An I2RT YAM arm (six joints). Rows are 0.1 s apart.
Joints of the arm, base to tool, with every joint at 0 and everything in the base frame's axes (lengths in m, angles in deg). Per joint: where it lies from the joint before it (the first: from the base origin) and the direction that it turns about. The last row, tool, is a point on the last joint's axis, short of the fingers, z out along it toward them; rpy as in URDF.
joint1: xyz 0.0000 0.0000 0.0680 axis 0 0 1
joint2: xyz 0.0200 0.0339 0.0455 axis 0 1 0
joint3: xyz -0.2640 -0.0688 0.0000 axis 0 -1 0
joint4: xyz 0.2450 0.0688 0.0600 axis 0 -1 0
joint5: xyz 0.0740 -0.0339 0.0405 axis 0 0 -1
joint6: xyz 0.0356 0.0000 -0.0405 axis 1 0 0
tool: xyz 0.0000 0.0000 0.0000 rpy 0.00 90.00 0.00
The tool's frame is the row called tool.
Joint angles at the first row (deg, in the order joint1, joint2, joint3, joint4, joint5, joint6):
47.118, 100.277, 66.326, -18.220, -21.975, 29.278
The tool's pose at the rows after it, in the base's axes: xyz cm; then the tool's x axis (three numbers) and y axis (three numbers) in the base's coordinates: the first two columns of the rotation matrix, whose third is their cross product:
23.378, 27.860, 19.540, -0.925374, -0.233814, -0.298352, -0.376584, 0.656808, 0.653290
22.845, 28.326, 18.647, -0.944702, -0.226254, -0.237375, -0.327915, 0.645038, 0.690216
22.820, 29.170, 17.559, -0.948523, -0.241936, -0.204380, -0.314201, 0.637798, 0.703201
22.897, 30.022, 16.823, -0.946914, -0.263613, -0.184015, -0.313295, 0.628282, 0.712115
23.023, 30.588, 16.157, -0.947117, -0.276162, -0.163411, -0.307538, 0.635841, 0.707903
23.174, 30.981, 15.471, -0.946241, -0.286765, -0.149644, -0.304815, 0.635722, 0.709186
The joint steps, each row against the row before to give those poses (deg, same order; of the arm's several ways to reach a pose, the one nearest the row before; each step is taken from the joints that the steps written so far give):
0.340, -0.700, -2.854, 3.022, -4.953, 6.695
0.925, 0.989, -1.092, 1.879, -2.218, 3.565
0.780, 2.562, 0.562, 1.252, -1.401, 0.972
0.655, 2.361, 1.265, 0.464, -1.281, 0.128
0.380, 1.975, 1.280, -0.648, -0.294, -0.065
0.154, 1.680, 0.696, 0.232, -0.605, -0.140

